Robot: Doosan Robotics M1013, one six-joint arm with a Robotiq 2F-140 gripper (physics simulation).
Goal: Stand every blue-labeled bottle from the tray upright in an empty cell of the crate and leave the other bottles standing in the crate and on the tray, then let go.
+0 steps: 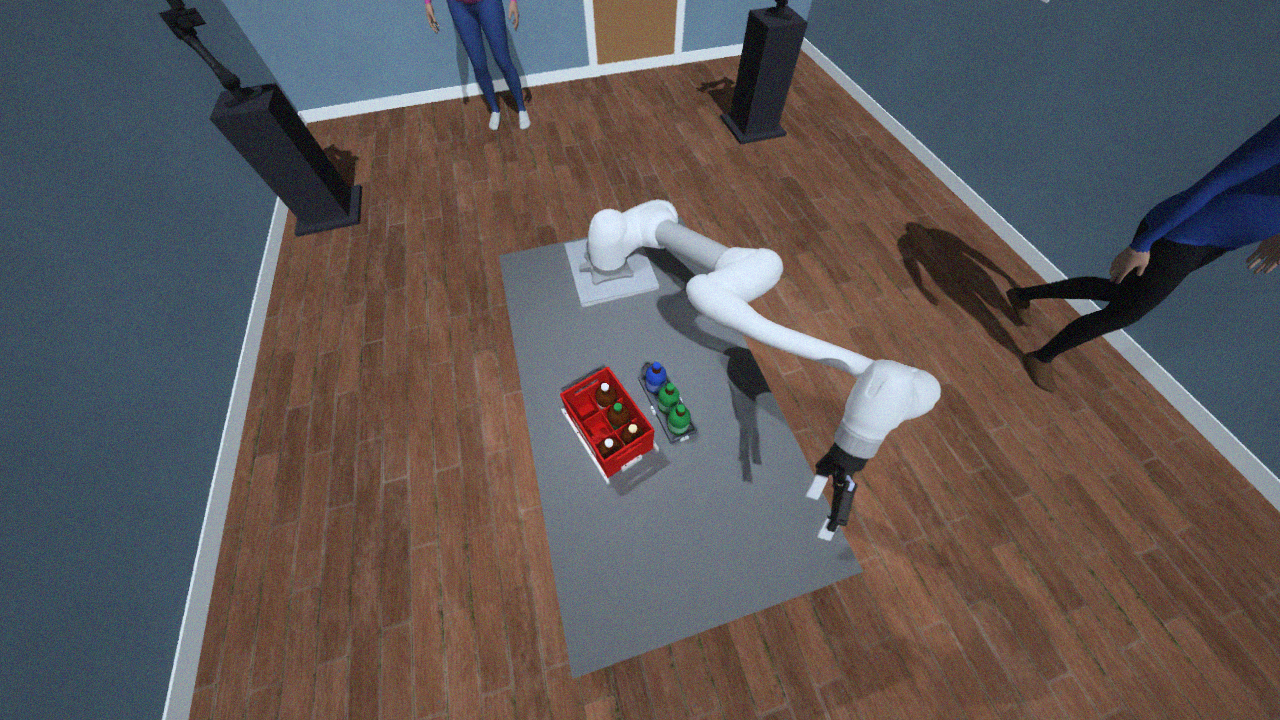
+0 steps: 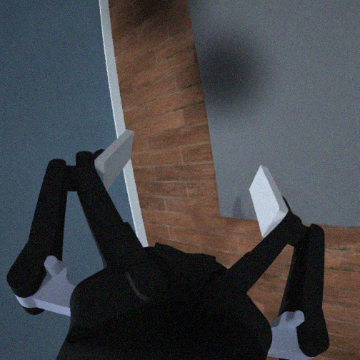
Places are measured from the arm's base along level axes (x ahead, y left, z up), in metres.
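Pixels of known places: gripper, fingertip midpoint: (image 1: pixel 817 516); arm's base at its link origin: (image 1: pixel 608 265).
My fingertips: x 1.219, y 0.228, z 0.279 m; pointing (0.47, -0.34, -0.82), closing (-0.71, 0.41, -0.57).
Ahead of a thing's pixels: the offset from my fingertips to its top centre. "pt": to the spot under its first point. Level surfaces: height alone.
A blue bottle @[dy -0.212, dx -0.608, dz -0.151 m] (image 1: pixel 656 377) stands at the far end of the dark tray @[pt dy -0.188, dx -0.380, dz -0.296 m] (image 1: pixel 682 438). Two green bottles, a middle one @[dy -0.194, dx -0.518, dz -0.151 m] (image 1: pixel 668 397) and a near one @[dy -0.186, dx -0.433, dz -0.151 m] (image 1: pixel 679 419), stand in a row beside it on the tray. The red crate @[pt dy -0.444, dx -0.339, dz -0.213 m] (image 1: pixel 613 464) is left of the tray. Brown bottles stand in it: one with a white cap @[dy -0.403, dx -0.581, dz -0.148 m] (image 1: pixel 605 394), one with a green cap @[dy -0.381, dx -0.499, dz -0.148 m] (image 1: pixel 617 414) and two more at the near end. Cells along its left side look empty. My gripper (image 1: pixel 821 511) (image 2: pixel 194 160) is open and empty, raised in the air far to the right of the tray.
The crate and tray are on a grey mat @[dz -0.311 m] (image 1: pixel 662 573) (image 2: pixel 300 125) on the wood floor. The arm's base plate (image 1: pixel 617 291) is at the mat's far end. A person (image 1: pixel 1190 250) stands at the right, another (image 1: pixel 483 44) at the back. Two black pedestals (image 1: pixel 281 161) (image 1: pixel 765 76) stand near the walls.
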